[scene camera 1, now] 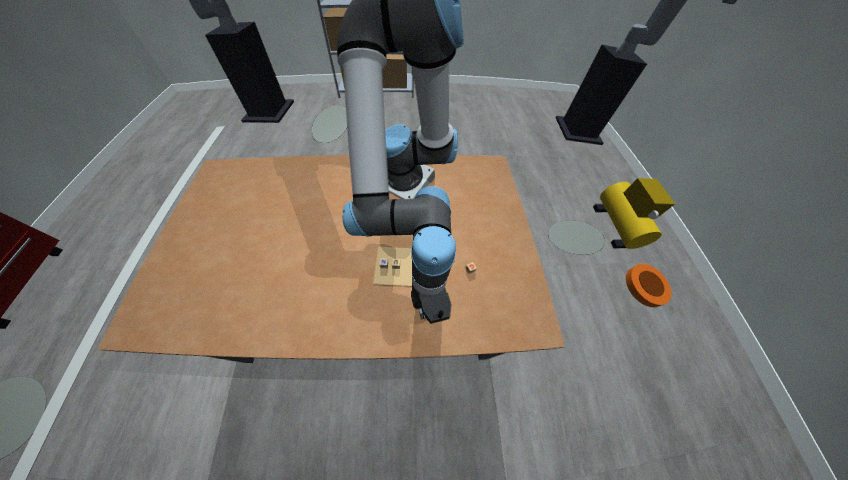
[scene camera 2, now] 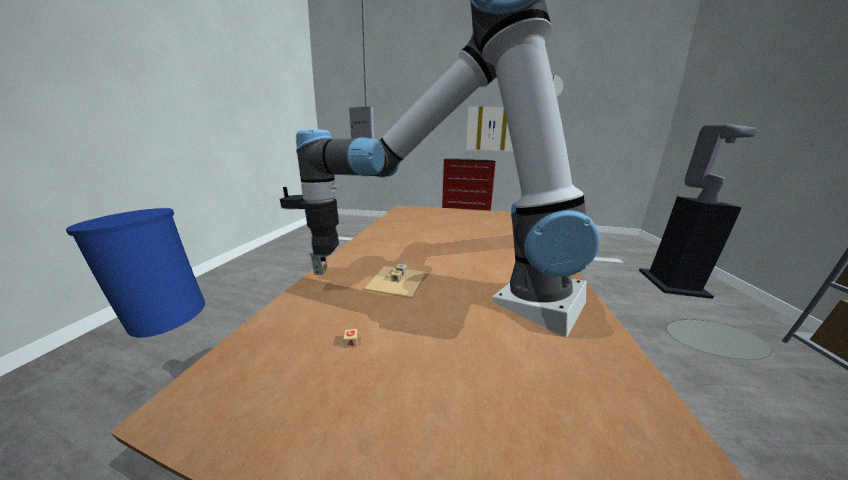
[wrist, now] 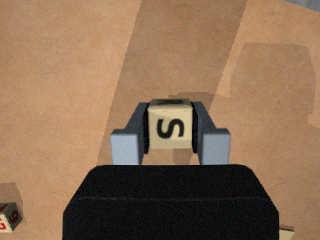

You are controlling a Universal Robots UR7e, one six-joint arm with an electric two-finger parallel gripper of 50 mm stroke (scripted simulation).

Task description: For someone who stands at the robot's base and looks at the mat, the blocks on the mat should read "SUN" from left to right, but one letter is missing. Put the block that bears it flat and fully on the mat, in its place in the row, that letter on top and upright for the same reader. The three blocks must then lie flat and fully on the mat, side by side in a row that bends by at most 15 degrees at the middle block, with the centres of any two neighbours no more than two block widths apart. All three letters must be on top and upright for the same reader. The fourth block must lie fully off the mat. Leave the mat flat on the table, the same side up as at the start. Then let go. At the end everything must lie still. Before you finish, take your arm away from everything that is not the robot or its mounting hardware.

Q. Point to a tan mat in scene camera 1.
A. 383, 276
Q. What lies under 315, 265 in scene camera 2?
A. My gripper.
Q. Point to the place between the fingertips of my gripper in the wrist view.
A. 170, 117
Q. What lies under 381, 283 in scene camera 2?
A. A tan mat.
